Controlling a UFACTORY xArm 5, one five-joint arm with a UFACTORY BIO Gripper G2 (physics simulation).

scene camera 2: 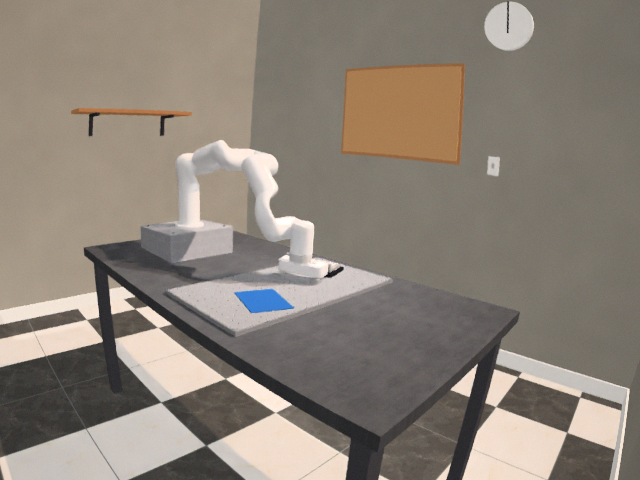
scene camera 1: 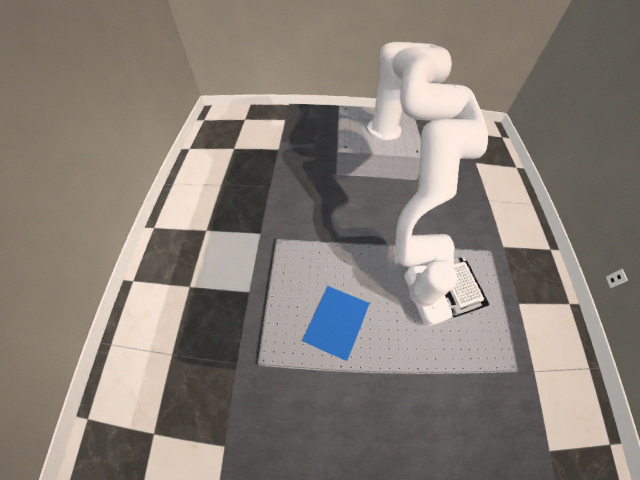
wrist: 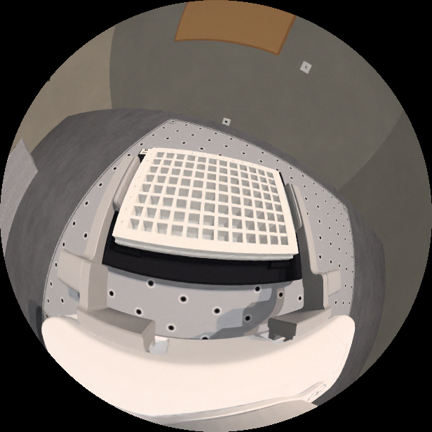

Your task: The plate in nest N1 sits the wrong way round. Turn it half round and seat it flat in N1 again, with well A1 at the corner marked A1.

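The white well plate (scene camera 1: 466, 287) (wrist: 207, 202) lies between the fingers, its open wells facing up. My gripper (scene camera 1: 467, 283) (scene camera 2: 332, 267) (wrist: 210, 195) is shut on the plate, one finger pad against each short side. The black nest N1 (scene camera 1: 486, 303) (scene camera 2: 336, 271) (wrist: 200, 272) is directly under the plate; its near rim shows below the plate's near edge in the wrist view. I cannot tell whether the plate touches the nest or is slightly above it. A small white label (wrist: 145, 151) shows at the nest's far left corner, too small to read. Well A1 cannot be made out.
The nest stands on a grey perforated board (scene camera 1: 403, 346) (scene camera 2: 206, 307) (wrist: 165, 311) on the dark table (scene camera 1: 387, 413) (scene camera 2: 361, 341). A flat blue rectangle (scene camera 1: 336, 322) (scene camera 2: 264, 300) lies on the board, away from the nest. The arm's grey base block (scene camera 1: 377, 165) (scene camera 2: 201, 245) stands behind the board.
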